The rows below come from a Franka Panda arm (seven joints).
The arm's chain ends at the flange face. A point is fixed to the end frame.
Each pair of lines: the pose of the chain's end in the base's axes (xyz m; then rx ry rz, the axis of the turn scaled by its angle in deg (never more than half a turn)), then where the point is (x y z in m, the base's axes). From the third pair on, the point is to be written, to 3 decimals.
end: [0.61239 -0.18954 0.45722 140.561 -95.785 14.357]
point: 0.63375 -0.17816 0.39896
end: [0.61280 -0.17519 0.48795 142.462 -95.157 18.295]
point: 0.63675 -0.16341 0.43078
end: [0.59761 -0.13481 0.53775 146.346 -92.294 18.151]
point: 0.621 -0.120 0.481
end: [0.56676 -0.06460 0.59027 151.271 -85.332 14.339]
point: 0.586 -0.047 0.533
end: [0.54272 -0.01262 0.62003 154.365 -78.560 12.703]
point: 0.559 0.006 0.562
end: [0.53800 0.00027 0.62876 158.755 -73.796 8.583]
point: 0.551 0.023 0.571
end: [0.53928 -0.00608 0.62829 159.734 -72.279 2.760]
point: 0.548 0.018 0.571
